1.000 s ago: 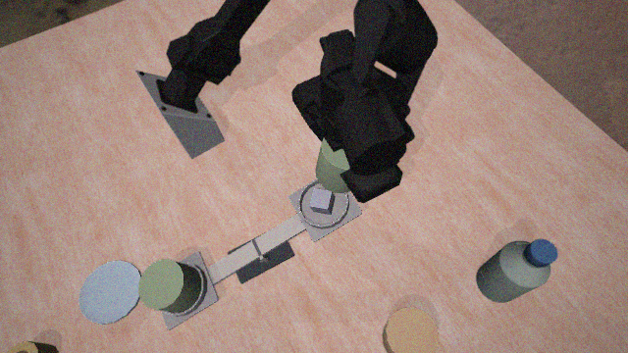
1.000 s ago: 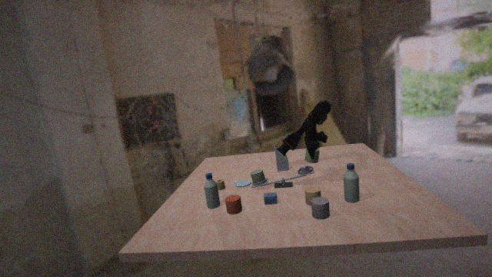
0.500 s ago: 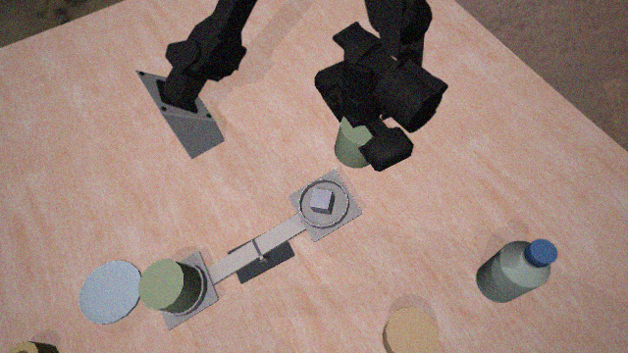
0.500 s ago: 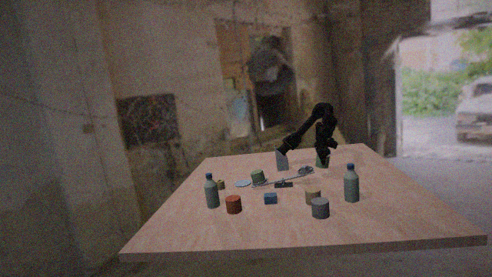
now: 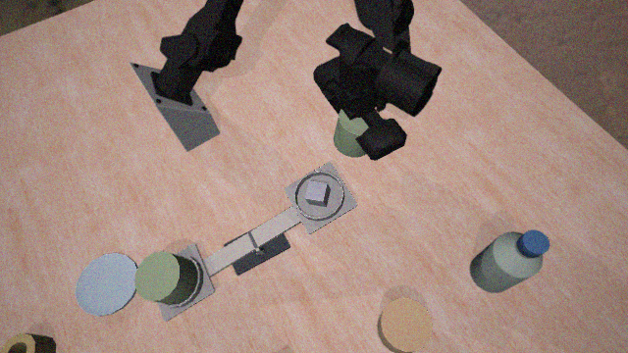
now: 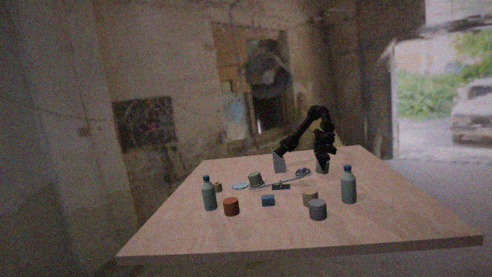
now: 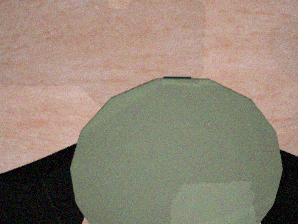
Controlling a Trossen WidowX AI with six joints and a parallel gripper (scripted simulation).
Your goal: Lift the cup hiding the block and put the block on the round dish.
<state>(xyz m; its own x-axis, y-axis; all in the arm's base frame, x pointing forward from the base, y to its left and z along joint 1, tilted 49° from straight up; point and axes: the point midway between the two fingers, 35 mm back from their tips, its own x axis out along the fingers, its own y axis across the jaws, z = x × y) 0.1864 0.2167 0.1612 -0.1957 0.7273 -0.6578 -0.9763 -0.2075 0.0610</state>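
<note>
Right now the light blue round dish is 48 cm to the right of my gripper tip, 6 cm below it and 5 cm ahead of it. Round my gripper tip: blue block (30 cm ahead, 27 cm to the right, 4 cm below); then tan cylinder (30 cm ahead, 9 cm to the right, 3 cm below); then balance (23 cm to the right, 10 cm ahead, 2 cm below).
</note>
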